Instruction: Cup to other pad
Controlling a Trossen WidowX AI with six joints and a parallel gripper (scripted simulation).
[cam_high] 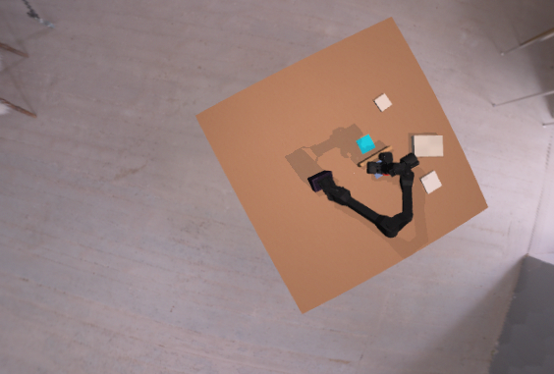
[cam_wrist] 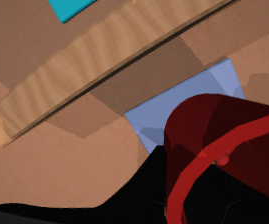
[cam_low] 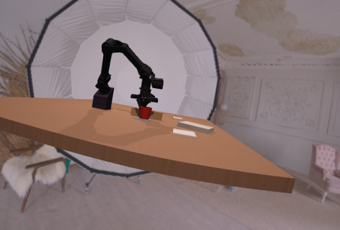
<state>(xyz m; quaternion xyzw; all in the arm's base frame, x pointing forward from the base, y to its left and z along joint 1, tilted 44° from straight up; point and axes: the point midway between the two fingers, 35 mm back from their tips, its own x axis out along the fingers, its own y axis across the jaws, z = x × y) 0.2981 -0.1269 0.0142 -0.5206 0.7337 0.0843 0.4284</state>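
The pale blue pad is 2 cm ahead of my gripper tip, 2 cm to the right of it and 5 cm below it. From my gripper tip the other things lie so: wooden bar (2 cm ahead, 6 cm to the left, 2 cm below).
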